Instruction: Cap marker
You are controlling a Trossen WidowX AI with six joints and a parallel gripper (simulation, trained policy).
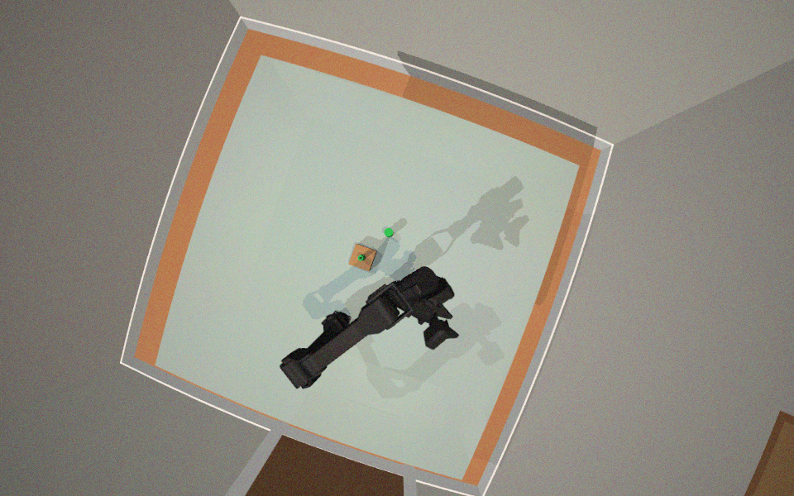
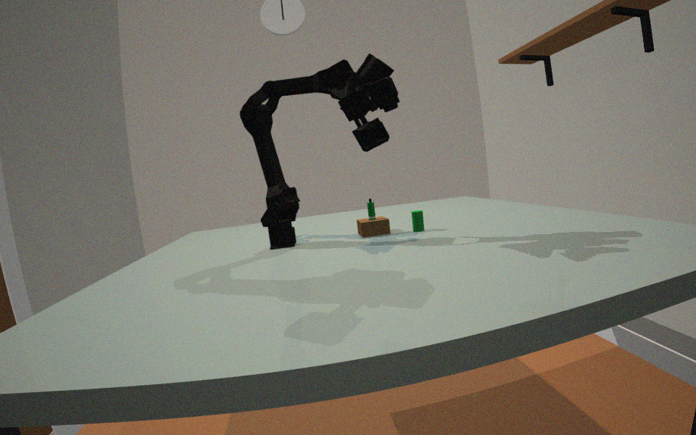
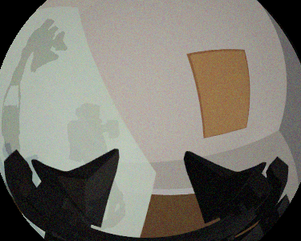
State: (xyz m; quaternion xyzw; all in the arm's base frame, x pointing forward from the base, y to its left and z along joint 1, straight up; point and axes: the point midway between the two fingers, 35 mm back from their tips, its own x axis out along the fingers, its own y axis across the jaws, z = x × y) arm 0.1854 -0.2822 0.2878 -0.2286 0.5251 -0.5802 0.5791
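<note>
Now: gripper tip 250 mm to the right of the green cap, 250 mm above it and 180 mm short of it. Round my gripper tip: green marker: 310 mm to the left, 210 mm below, 70 mm ahead; brown holder block: 310 mm to the left, 260 mm below, 70 mm ahead.
</note>
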